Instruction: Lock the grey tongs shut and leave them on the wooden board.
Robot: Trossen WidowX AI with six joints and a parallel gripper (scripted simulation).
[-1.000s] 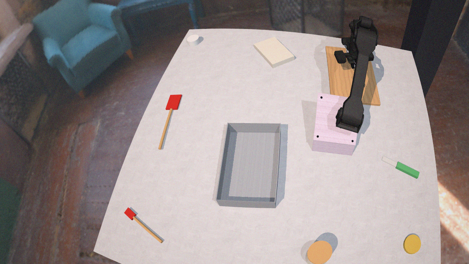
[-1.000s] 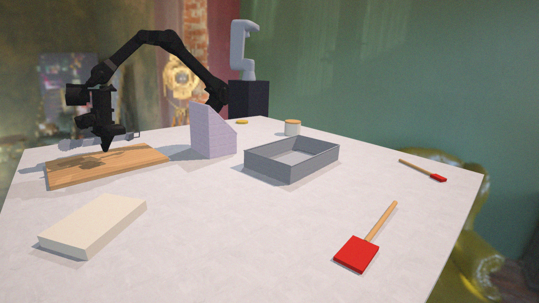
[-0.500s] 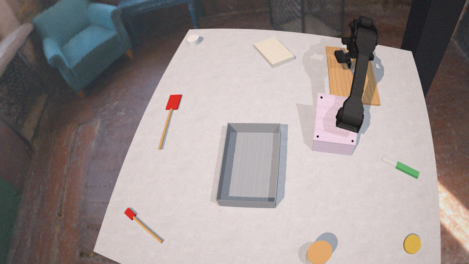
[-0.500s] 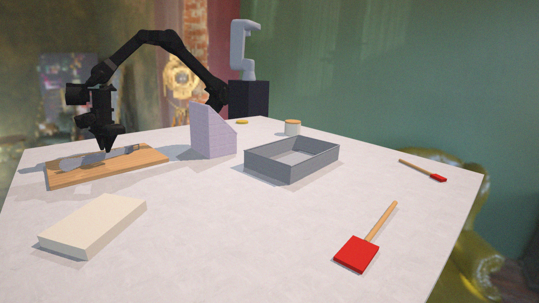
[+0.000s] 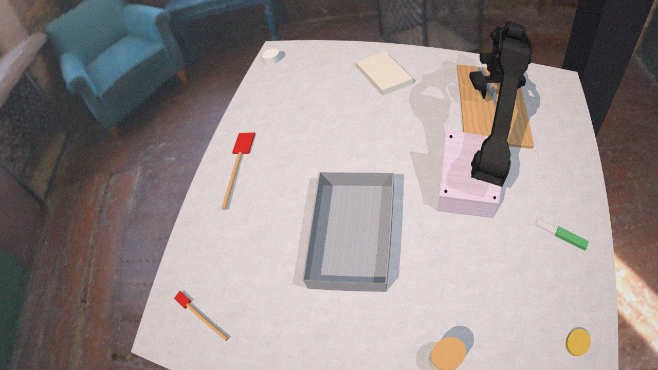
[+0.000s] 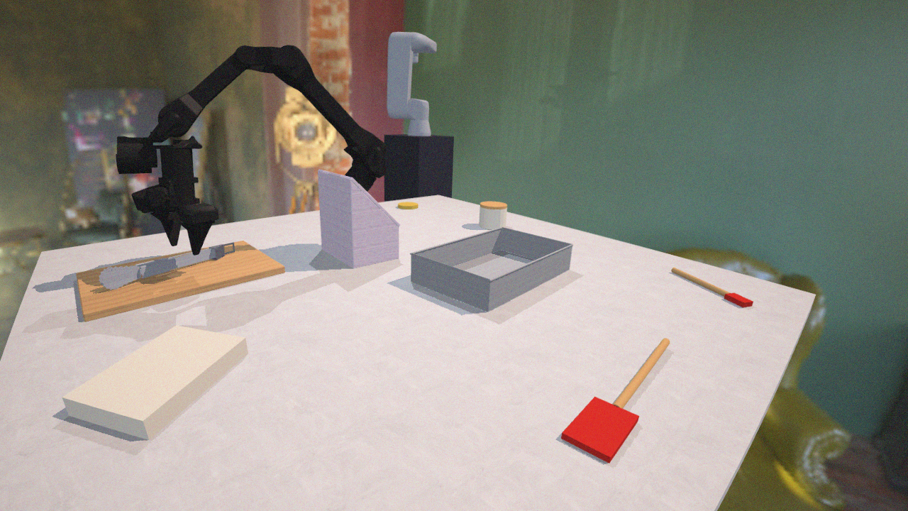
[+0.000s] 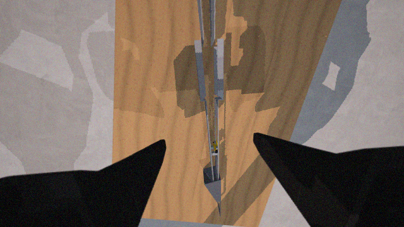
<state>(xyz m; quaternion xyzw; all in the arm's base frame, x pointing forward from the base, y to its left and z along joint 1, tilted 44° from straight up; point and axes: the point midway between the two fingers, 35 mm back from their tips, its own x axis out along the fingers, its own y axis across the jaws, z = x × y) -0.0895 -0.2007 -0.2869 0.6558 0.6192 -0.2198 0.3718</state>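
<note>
Now: gripper tip 4 cm above the wooden board and 2 cm to the left of it. The rest, counted from my gripper tip: green-handled knife (47 cm to the left, 14 cm behind, 5 cm below); then grey roasting tin (46 cm to the left, 44 cm ahead, 2 cm below); then cream block (37 cm ahead, 15 cm to the right, 4 cm below).
</note>
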